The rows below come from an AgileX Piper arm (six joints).
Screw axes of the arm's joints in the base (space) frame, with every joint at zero. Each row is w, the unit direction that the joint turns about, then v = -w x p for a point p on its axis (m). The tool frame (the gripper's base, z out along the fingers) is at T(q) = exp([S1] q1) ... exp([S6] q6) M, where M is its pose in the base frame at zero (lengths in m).
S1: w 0 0 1 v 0.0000 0.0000 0.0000
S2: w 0 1 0 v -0.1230 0.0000 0.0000
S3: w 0 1 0 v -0.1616 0.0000 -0.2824
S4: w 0.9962 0 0.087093 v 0.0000 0.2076 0.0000
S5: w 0 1 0 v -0.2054 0.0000 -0.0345
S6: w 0.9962 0 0.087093 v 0.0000 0.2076 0.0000
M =
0.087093 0 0.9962 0.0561
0 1 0 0.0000
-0.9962 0 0.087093 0.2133
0 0 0 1
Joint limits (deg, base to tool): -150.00..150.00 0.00..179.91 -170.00..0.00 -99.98..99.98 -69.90..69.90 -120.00..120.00
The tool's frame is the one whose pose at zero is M.
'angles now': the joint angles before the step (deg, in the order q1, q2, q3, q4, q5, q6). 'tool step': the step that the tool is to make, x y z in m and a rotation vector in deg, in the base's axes. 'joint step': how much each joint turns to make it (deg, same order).
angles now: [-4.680, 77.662, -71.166, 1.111, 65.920, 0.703]
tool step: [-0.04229, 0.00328, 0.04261, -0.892, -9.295, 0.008]
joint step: [-0.001, -9.983, -0.174, -0.129, 0.820, -0.002]
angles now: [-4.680, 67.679, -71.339, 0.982, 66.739, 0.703]
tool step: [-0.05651, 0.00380, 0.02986, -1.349, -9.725, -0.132]
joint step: [0.001, -11.865, 1.966, -0.566, 0.097, 0.000]
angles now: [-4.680, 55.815, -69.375, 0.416, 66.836, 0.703]
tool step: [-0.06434, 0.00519, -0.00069, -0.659, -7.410, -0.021]
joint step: [0.009, -13.961, 6.522, -0.064, 0.000, 0.009]
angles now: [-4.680, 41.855, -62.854, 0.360, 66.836, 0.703]
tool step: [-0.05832, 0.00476, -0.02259, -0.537, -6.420, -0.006]
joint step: [-0.007, -14.677, 8.297, -0.006, -0.062, -0.008]
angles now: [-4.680, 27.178, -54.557, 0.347, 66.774, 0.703]
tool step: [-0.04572, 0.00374, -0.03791, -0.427, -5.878, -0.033]
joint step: [0.002, -14.885, 9.031, -0.002, -0.040, 0.065]
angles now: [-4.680, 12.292, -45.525, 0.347, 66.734, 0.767]
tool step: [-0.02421, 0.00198, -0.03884, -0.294, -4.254, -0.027]
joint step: [0.001, -11.960, 7.850, -0.001, -0.154, 0.060]
